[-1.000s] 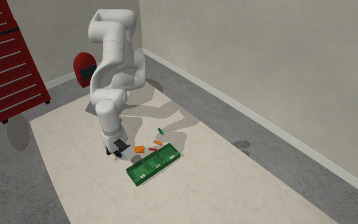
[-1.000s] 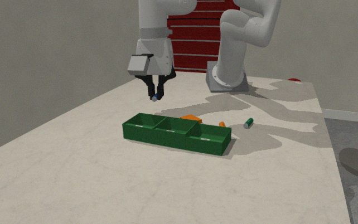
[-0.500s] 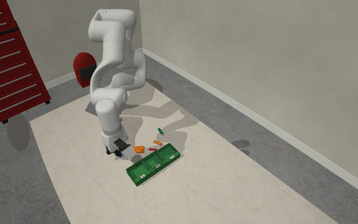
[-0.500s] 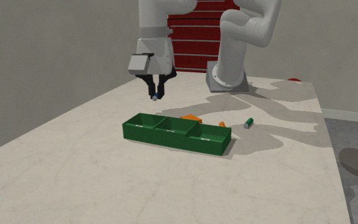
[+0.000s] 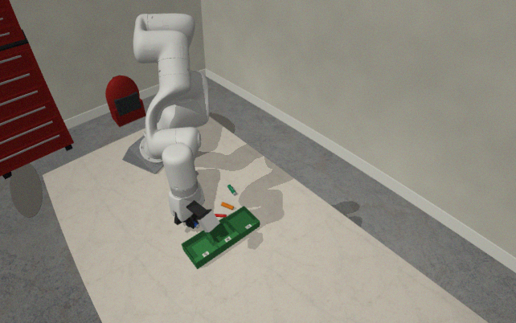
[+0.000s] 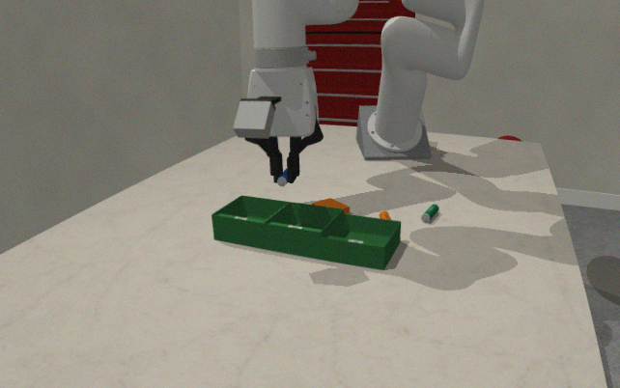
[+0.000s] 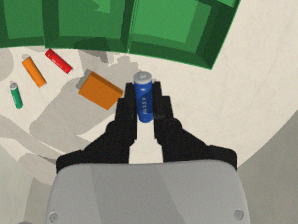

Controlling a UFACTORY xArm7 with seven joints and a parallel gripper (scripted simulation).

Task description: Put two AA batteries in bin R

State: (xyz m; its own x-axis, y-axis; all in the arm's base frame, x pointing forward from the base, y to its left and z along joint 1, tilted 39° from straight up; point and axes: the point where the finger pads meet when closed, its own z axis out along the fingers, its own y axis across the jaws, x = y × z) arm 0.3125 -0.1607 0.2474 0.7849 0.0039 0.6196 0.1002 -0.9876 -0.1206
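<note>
The green three-part bin tray lies 70 mm ahead of my hand, 60 mm below it and 50 mm to the left of it. The rest, counted from my hand: red battery 110 mm to the left, 80 mm below; then orange block 80 mm below, 60 mm to the left, 40 mm behind; then blue battery 20 mm below.
</note>
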